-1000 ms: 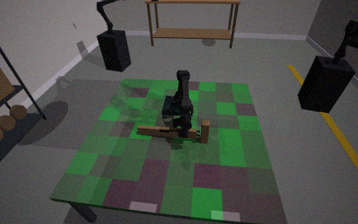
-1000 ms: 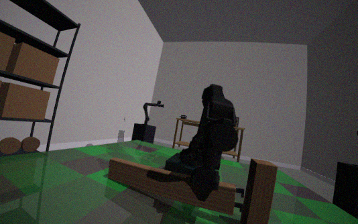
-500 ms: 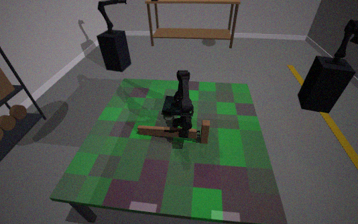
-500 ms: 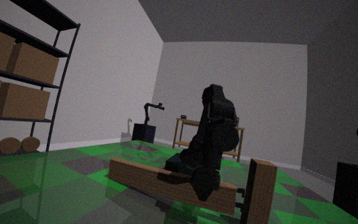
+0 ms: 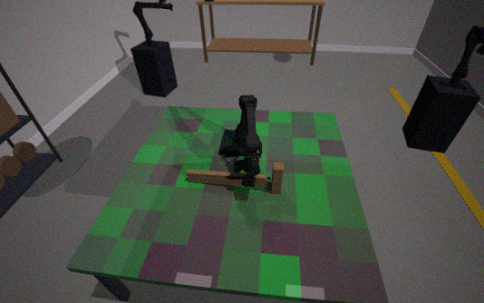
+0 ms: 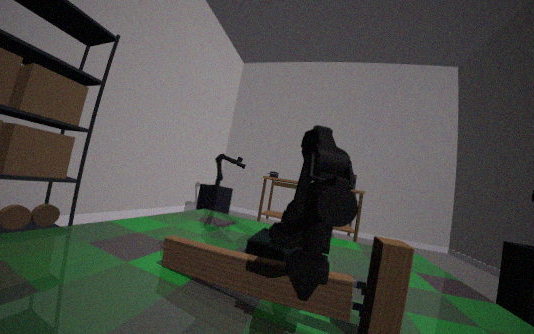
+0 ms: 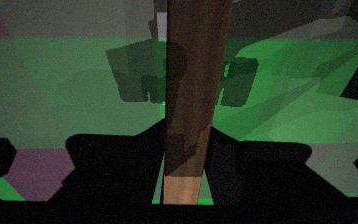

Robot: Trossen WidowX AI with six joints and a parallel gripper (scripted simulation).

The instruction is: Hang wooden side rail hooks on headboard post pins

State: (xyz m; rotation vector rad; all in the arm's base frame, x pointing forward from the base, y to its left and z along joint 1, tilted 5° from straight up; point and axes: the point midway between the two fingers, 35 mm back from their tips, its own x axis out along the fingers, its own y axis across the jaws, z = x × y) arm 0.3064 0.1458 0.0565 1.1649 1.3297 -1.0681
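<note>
Now: the headboard post 20 mm behind my gripper tip, 130 mm to the left of it and 40 mm above it.
</note>
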